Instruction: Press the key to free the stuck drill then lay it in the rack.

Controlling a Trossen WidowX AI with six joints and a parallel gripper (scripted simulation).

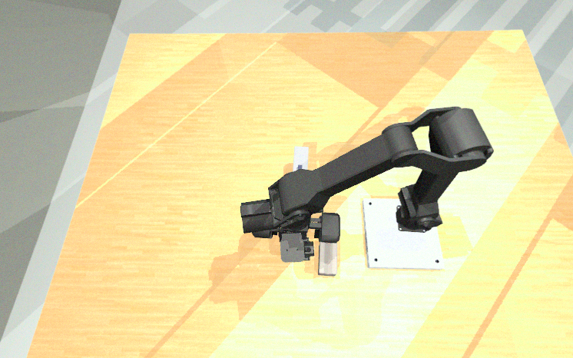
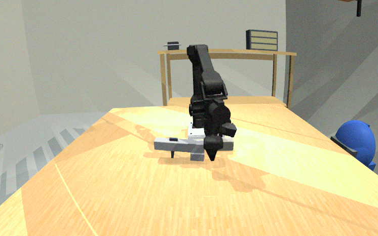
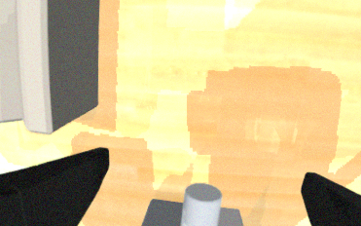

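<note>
Now: gripper tip 5 cm to the left of the drill and 3 cm below it. The rest, counted from my gripper tip: grey rack (8 cm behind, 5 cm to the left); then dark key (14 cm to the right, 4 cm above); then grey housing (11 cm to the right, 3 cm above).
</note>
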